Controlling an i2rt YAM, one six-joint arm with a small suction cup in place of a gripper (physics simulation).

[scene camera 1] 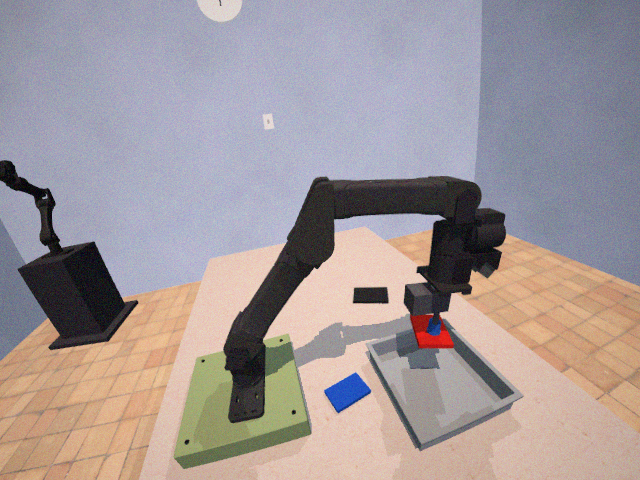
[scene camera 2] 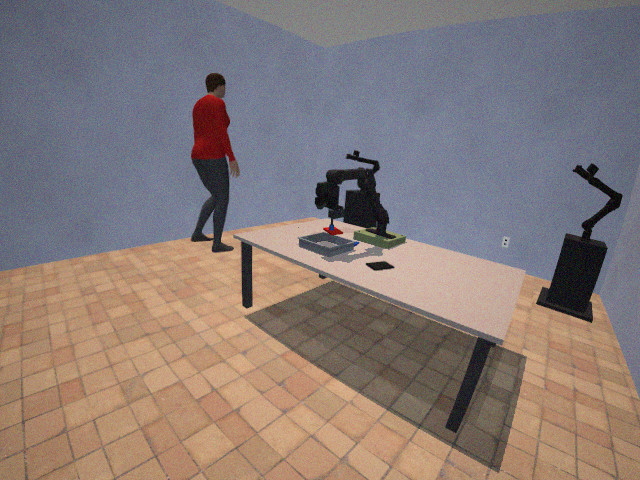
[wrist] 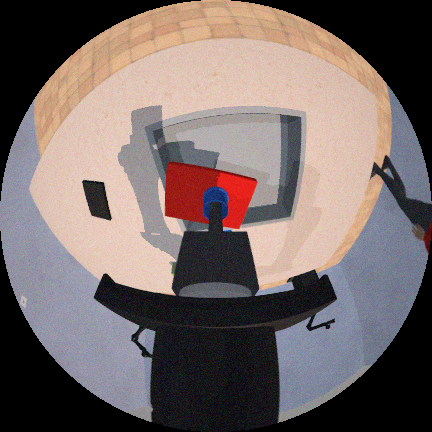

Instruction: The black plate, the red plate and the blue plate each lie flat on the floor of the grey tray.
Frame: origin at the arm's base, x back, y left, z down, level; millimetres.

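Where they show: hand, its tool point: (scene camera 1: 432,335) (scene camera 2: 331,231) (wrist: 215,193); arm's base, origin of its link: (scene camera 1: 249,378) (scene camera 2: 380,234).
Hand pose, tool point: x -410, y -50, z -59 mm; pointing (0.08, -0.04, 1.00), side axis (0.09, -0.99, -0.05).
Note:
Things, the pixels of their top centre, and the offset from my tool point. Level surfaces: height alone.
- red plate, centre of its top: (wrist: 206,201) (scene camera 1: 430,326) (scene camera 2: 333,229) dx +0, dy +11, dz -15 mm
- grey tray, centre of its top: (wrist: 237,177) (scene camera 1: 435,367) (scene camera 2: 326,239) dx +9, dy -37, dz +57 mm
- black plate, centre of its top: (wrist: 95,201) (scene camera 1: 370,293) (scene camera 2: 380,264) dx +26, dy +320, dz +98 mm
- blue plate, centre of its top: (scene camera 1: 347,390) (scene camera 2: 352,242) dx +201, dy -5, dz +97 mm
- table, height of its surface: dz +107 mm
My suction cup (scene camera 1: 434,328) (scene camera 2: 331,227) (wrist: 215,196) is shut on the red plate (scene camera 1: 425,338) (scene camera 2: 338,231) (wrist: 187,190) and holds it roughly level above the end of the grey tray (scene camera 1: 429,397) (scene camera 2: 310,245) (wrist: 304,145). The tray's floor shows the shadow of the wrist and plate. The black plate (scene camera 1: 370,295) (scene camera 2: 379,265) (wrist: 97,200) lies flat on the table outside the tray. The blue plate (scene camera 1: 347,392) (scene camera 2: 356,243) lies flat on the table between the tray and the arm's base. In the wrist view the blue plate is almost fully hidden.
The arm stands on a green base block (scene camera 1: 201,413) (scene camera 2: 387,240) on the table (scene camera 1: 248,268) (scene camera 2: 454,289). A person in a red top (scene camera 2: 210,126) stands on the floor behind the table. A black pedestal (scene camera 1: 72,294) (scene camera 2: 577,271) with another arm stands away from the table.

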